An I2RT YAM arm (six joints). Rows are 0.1 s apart.
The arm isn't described. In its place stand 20 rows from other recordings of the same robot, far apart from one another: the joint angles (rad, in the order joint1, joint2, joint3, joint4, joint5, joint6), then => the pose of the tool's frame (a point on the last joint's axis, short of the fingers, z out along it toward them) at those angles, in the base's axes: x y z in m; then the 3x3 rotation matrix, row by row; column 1 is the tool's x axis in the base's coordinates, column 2 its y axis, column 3 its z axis.
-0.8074, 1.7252, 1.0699, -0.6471, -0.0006, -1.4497 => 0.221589 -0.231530 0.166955; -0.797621 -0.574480 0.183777; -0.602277 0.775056 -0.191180; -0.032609 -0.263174 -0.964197
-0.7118, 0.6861, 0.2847, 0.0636, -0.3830, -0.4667 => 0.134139 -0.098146 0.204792; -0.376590 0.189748 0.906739; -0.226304 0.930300 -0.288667; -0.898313 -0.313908 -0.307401
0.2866, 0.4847, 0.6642, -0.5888, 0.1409, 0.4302 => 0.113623 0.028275 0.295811; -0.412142 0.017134 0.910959; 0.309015 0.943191 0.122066; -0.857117 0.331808 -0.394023
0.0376, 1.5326, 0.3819, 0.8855, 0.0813, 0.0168 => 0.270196 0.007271 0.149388; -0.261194 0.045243 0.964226; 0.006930 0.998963 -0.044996; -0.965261 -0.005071 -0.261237
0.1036, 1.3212, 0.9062, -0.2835, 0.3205, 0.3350 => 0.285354 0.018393 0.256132; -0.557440 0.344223 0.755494; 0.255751 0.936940 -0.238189; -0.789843 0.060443 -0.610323
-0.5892, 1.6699, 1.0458, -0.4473, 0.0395, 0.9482 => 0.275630 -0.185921 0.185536; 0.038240 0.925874 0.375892; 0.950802 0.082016 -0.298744; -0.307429 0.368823 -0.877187
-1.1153, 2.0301, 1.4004, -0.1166, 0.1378, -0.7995 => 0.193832 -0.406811 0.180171; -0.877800 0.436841 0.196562; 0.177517 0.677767 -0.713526; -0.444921 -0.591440 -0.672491
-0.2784, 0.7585, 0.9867, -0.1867, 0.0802, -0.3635 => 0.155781 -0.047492 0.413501; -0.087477 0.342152 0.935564; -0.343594 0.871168 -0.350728; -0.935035 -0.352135 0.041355
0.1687, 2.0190, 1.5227, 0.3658, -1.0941, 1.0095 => 0.456026 0.109757 0.275768; -0.868707 -0.394672 0.299304; 0.246080 0.180534 0.952288; -0.429876 0.900911 -0.059710
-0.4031, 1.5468, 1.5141, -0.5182, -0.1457, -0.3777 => 0.327248 -0.133937 0.372210; -0.548727 0.077420 0.832409; -0.162663 0.966785 -0.197147; -0.820024 -0.243582 -0.517908
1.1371, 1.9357, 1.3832, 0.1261, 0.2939, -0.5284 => 0.199571 0.406403 0.237914; 0.231884 -0.741963 0.629063; -0.647552 0.364832 0.669009; -0.725883 -0.562483 -0.395861
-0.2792, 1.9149, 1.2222, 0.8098, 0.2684, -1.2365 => 0.423718 -0.131296 0.264391; -0.453320 0.276343 0.847429; -0.817550 0.249877 -0.518820; -0.355125 -0.928007 0.112650
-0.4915, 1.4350, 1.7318, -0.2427, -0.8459, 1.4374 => 0.275707 -0.117363 0.509378; -0.336647 -0.093276 0.937000; 0.925616 0.149960 0.347486; -0.172925 0.984282 0.035854
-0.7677, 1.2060, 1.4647, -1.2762, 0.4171, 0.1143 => 0.136263 -0.151567 0.390159; -0.518277 0.852789 0.064341; 0.645172 0.439264 -0.625140; -0.561375 -0.282485 -0.777856
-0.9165, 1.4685, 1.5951, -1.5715, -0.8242, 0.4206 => 0.167305 -0.175191 0.369175; -0.354032 0.687245 0.634315; 0.917213 0.122642 0.379051; 0.182708 0.715998 -0.673769
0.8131, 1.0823, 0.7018, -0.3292, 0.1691, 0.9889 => 0.161469 0.161955 0.240259; -0.771040 0.028783 0.636136; 0.383276 0.818739 0.427512; -0.508524 0.573444 -0.642312
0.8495, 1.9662, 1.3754, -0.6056, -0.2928, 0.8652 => 0.255178 0.305745 0.169893; -0.998944 -0.043599 0.014472; -0.032302 0.890648 0.453544; -0.032663 0.452598 -0.891116
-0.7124, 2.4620, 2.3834, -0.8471, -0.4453, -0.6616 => 0.417264 -0.340134 0.235196; -0.719133 -0.060724 0.692214; -0.111528 0.993346 -0.028724; -0.685864 -0.097858 -0.721120
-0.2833, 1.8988, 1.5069, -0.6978, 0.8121, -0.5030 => 0.376802 -0.136607 0.237990; -0.993868 0.040694 0.102810; -0.056066 0.615941 -0.785795; -0.095302 -0.786741 -0.609882
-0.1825, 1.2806, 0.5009, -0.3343, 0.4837, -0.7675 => 0.200960 -0.053923 0.142183; -0.886757 -0.352008 0.299588; -0.461410 0.712814 -0.528201; -0.027619 -0.606619 -0.794513
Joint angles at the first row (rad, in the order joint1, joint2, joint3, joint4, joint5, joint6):
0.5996, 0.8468, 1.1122, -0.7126, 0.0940, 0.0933
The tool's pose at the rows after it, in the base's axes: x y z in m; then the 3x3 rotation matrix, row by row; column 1 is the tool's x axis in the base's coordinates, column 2 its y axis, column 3 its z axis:
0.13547 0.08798 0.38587; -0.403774 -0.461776 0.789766; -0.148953 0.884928 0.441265; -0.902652 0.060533 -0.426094
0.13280 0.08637 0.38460; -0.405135 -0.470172 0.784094; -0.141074 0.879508 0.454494; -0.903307 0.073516 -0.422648
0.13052 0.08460 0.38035; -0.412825 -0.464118 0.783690; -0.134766 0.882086 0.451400; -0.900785 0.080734 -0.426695
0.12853 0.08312 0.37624; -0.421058 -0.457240 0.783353; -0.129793 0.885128 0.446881; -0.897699 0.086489 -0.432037
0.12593 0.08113 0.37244; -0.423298 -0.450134 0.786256; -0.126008 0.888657 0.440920; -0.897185 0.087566 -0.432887
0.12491 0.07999 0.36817; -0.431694 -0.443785 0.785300; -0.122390 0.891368 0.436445; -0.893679 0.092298 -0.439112
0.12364 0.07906 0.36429; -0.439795 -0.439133 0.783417; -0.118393 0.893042 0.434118; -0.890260 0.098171 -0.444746
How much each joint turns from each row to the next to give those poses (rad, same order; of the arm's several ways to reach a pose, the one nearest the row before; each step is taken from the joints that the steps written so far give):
-0.0071, -0.0127, -0.0061, -0.0009, -0.0189, 0.0091
-0.0027, -0.0145, -0.0104, 0.0002, -0.0167, 0.0061
-0.0010, -0.0164, -0.0201, -0.0008, 0.0015, 0.0092
0.0000, -0.0142, -0.0183, -0.0020, 0.0036, 0.0088
0.0002, -0.0181, -0.0194, 0.0002, 0.0067, 0.0046
-0.0023, -0.0108, -0.0177, -0.0001, 0.0011, 0.0068
-0.0004, -0.0107, -0.0162, -0.0008, 0.0006, 0.0077

